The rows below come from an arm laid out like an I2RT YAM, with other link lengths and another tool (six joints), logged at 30 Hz.
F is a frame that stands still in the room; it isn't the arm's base.
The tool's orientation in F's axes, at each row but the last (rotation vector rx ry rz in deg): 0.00, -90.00, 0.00; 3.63, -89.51, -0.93; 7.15, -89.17, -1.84; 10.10, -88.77, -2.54; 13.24, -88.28, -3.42
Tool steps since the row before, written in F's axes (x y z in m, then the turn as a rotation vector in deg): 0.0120, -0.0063, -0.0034, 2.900, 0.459, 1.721; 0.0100, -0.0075, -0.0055, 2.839, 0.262, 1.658; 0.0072, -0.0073, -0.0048, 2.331, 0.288, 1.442; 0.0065, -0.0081, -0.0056, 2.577, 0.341, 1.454; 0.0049, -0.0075, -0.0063, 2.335, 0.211, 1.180
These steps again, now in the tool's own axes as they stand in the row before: -0.0034, -0.0063, -0.0120, 1.721, 0.459, -2.900; -0.0050, -0.0081, -0.0098, 1.668, 0.261, -2.833; -0.0039, -0.0082, -0.0068, 1.442, 0.295, -2.330; -0.0043, -0.0093, -0.0059, 1.452, 0.328, -2.580; -0.0047, -0.0090, -0.0041, 1.199, 0.176, -2.328
